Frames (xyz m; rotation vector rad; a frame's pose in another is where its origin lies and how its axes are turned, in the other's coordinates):
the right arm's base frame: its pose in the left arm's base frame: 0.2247 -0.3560 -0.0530 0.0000 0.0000 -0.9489
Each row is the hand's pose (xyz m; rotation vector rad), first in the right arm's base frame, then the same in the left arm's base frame.
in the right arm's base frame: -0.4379 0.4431 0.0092 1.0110 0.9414 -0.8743
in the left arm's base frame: 0.3297 0.2581 -0.0438 1.4796 0.4180 -1.6453
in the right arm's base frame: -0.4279 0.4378 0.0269 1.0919 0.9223 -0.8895
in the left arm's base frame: 0.3312 0.2468 -0.0261 1.5517 0.3583 -1.6471
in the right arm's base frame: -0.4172 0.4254 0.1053 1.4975 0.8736 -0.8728
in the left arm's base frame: 0.3274 0.2309 0.0523 1.9222 0.1032 -1.5360
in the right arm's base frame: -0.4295 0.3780 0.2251 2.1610 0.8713 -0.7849
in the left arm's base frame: 0.2817 0.2133 0.1721 2.5400 -0.2323 -1.2012
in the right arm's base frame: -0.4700 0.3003 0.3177 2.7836 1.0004 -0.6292
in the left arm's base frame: 0.1950 0.2010 0.2647 -2.9619 0.3855 0.6473
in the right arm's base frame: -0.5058 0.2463 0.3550 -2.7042 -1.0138 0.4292
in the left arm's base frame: 0.1302 0.1986 0.3020 -2.7817 0.3235 0.2261
